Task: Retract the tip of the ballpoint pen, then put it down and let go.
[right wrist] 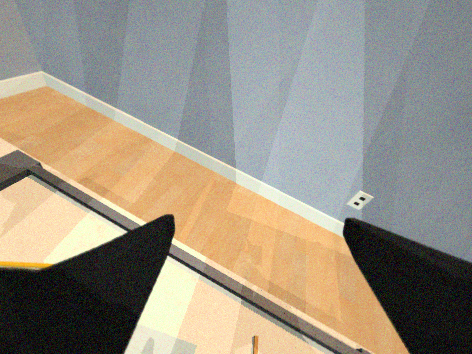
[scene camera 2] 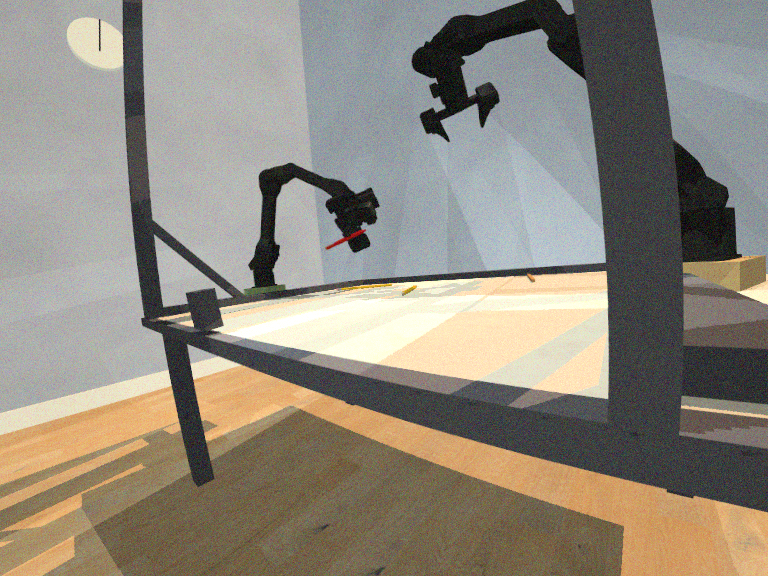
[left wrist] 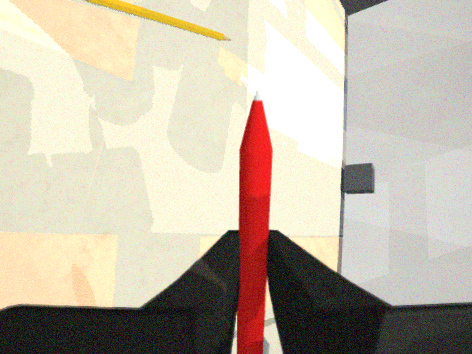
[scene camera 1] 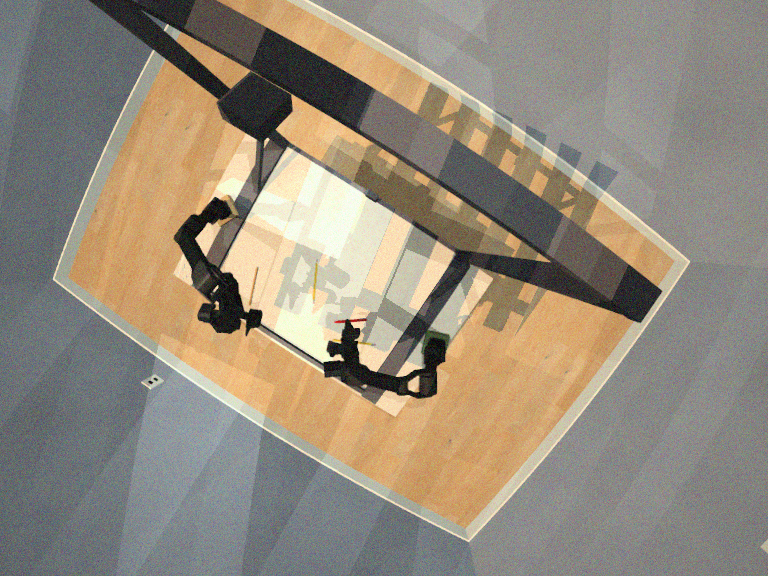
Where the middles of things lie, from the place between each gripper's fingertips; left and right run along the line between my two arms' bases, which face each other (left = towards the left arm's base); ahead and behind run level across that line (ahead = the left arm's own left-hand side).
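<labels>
Red ballpoint pen (left wrist: 255,154): 180 mm behind my right hand, 310 mm to the left of it, 240 mm below it.
My left hand: 10 mm to the right of the pen.
</labels>
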